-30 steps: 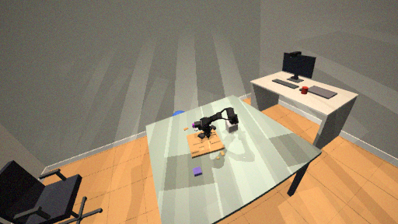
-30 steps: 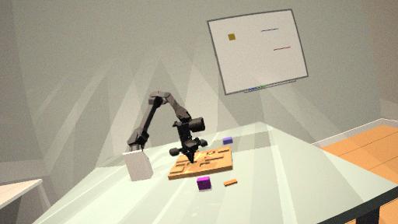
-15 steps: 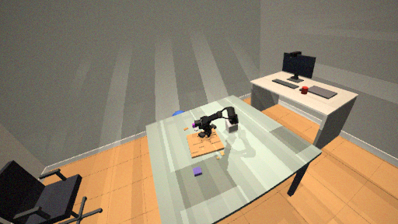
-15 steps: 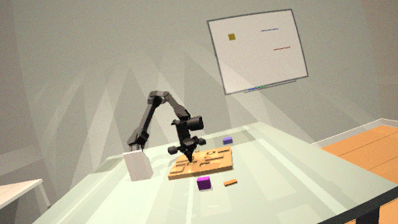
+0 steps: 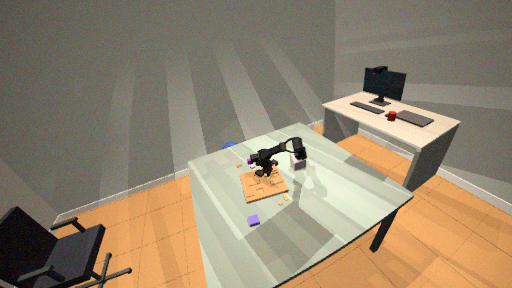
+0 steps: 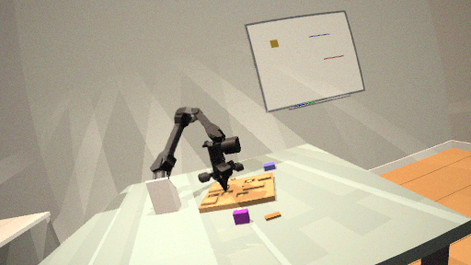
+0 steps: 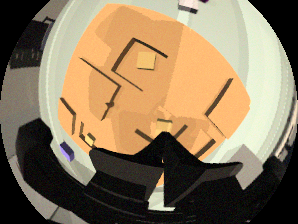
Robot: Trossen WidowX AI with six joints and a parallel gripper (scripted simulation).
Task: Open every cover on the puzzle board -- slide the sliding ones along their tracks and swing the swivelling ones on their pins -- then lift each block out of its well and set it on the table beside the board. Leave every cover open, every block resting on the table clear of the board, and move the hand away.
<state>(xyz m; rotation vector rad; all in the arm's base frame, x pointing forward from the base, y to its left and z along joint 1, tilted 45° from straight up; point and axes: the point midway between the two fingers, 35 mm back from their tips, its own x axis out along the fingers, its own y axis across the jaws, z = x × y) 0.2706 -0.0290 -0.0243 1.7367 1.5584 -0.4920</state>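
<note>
Right now the wooden puzzle board is 6 cm ahead of my gripper tip and 1 cm below it. Also, from my gripper tip: violet block (27 cm ahead, 25 cm to the left, 2 cm below); then small yellow piece (1 cm ahead, 22 cm to the left, 3 cm below).
</note>
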